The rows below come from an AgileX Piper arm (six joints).
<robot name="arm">
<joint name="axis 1" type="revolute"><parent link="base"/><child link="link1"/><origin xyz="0.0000 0.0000 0.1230"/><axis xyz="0 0 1"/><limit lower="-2.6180" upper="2.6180"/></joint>
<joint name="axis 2" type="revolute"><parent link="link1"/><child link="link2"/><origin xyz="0.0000 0.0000 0.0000" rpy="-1.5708 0.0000 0.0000"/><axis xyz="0 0 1"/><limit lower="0.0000" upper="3.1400"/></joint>
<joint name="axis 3" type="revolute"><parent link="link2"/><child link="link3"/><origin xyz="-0.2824 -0.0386 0.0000"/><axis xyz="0 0 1"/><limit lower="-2.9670" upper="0.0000"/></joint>
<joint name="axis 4" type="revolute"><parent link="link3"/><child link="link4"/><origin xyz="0.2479 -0.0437 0.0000" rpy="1.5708 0.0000 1.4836"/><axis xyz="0 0 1"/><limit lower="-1.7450" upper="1.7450"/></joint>
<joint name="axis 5" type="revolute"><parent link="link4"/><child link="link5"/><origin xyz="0.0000 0.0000 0.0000" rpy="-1.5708 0.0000 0.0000"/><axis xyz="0 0 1"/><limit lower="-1.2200" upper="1.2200"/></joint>
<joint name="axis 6" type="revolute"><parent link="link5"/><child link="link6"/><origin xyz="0.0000 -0.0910 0.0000" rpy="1.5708 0.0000 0.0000"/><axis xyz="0 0 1"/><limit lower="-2.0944" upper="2.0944"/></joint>
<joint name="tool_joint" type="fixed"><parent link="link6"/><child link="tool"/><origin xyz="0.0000 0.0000 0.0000"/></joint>
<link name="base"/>
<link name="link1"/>
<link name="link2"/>
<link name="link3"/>
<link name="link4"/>
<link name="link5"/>
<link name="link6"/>
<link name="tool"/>
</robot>
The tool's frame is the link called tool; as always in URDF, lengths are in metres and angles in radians.
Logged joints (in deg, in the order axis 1, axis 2, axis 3, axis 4, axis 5, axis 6), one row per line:
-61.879 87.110 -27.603 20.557 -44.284 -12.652
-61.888 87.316 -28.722 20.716 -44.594 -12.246
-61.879 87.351 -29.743 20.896 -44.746 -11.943
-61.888 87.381 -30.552 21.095 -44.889 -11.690
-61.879 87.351 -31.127 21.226 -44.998 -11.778
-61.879 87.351 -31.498 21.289 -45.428 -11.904
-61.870 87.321 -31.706 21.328 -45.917 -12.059
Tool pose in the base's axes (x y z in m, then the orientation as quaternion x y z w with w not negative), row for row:
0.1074 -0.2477 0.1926 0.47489 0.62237 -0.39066 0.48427
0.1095 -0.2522 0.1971 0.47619 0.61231 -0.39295 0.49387
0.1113 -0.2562 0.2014 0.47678 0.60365 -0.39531 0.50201
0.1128 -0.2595 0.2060 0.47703 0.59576 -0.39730 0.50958
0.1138 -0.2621 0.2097 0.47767 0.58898 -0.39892 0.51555
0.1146 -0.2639 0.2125 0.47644 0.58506 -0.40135 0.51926
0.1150 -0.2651 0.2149 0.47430 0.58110 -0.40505 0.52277
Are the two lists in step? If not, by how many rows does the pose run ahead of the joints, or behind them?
The pose runs 1 row behind the joints: the pose in row i belongs to the joints in row i - 1.
